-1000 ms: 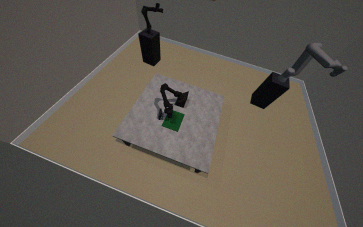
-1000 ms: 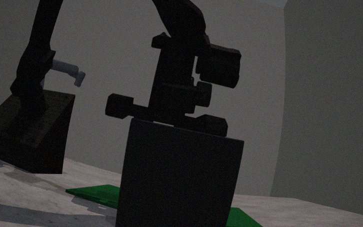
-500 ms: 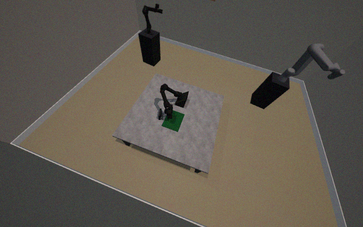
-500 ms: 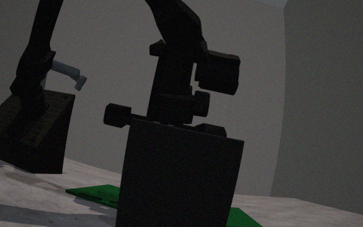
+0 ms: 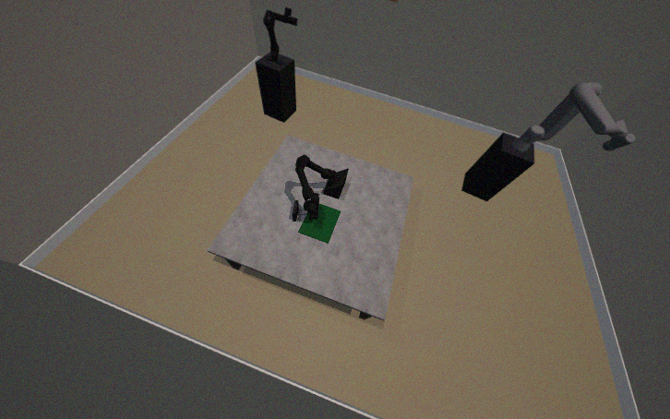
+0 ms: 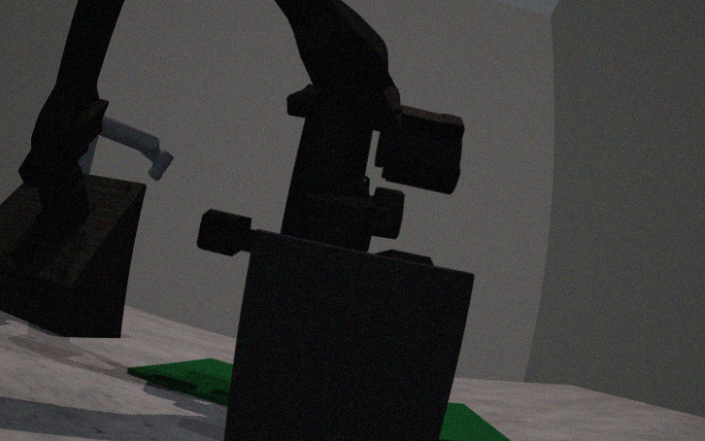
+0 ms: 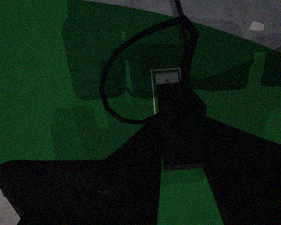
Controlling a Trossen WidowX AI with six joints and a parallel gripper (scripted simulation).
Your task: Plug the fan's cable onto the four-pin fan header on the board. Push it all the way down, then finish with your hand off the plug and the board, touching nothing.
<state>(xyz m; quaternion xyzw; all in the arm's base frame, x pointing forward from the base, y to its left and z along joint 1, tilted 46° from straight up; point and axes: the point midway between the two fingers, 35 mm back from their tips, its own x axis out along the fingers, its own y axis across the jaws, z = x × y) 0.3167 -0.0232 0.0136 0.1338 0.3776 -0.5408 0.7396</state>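
Right now my gripper tip is 10 mm below the dark fan plug. The rest, counted from my gripper tip: green board 20 mm ahead, 70 mm to the left, 60 mm below; then fan header 40 mm below; then fan 60 mm ahead, 120 mm to the right, 20 mm above.
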